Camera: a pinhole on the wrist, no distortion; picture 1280 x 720 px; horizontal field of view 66.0 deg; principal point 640.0 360.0 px. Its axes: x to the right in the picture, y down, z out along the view. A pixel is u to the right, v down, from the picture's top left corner.
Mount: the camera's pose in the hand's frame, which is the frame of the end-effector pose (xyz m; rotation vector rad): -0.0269 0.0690 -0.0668 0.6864 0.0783 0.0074
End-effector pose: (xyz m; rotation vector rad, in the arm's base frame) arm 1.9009 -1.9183 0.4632 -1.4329 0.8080 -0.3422
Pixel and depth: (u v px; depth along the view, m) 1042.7 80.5 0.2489
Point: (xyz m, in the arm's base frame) 2.0493 -1.9451 0.5661
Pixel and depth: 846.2 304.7 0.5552
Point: 2.2913 -1.8019 0.6945
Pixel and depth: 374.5 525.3 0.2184
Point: 1.9503 -1.7843 0.5155
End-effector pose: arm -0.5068 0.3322 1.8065 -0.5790 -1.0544 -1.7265
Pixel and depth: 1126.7 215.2 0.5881
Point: -0.9850 0.4939 2.0617
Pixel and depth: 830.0 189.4 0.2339
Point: -0.6278 0.4016 1.8345
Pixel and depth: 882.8 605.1 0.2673
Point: -0.5891 0.4598 1.9246
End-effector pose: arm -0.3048 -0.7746 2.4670 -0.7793 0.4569 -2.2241
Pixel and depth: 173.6 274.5 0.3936
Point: -0.1645 -0.5163 2.6781
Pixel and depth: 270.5 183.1 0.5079
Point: -0.1927 -0.4446 2.7800
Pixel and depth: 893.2 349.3 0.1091
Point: -0.3004 -0.7826 2.4816
